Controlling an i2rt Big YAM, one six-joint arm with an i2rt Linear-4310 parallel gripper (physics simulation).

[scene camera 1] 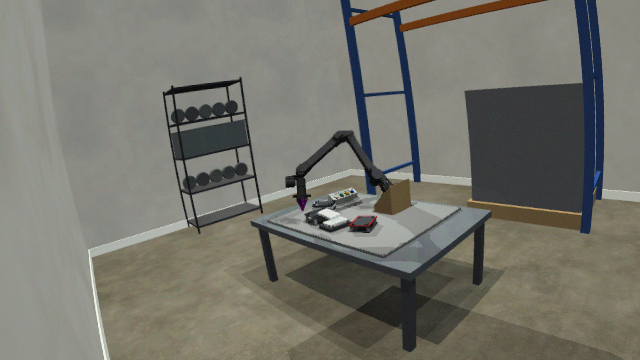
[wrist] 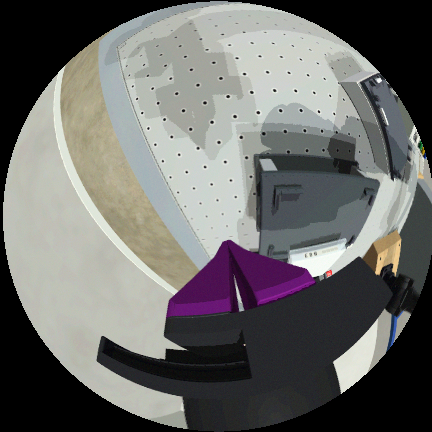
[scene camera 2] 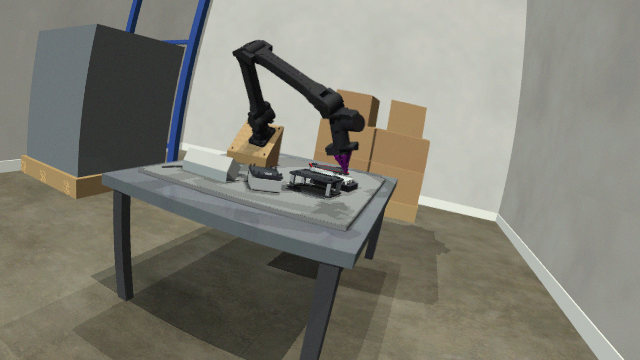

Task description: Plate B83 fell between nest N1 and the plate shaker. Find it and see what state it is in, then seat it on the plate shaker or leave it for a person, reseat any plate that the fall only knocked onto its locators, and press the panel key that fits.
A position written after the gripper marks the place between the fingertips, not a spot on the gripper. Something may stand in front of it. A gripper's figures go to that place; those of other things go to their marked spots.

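Scene:
From the lens to the gripper [wrist: 227, 246]: 11 cm from the lens. A shaker [wrist: 351, 84]: 20 cm from the lens.

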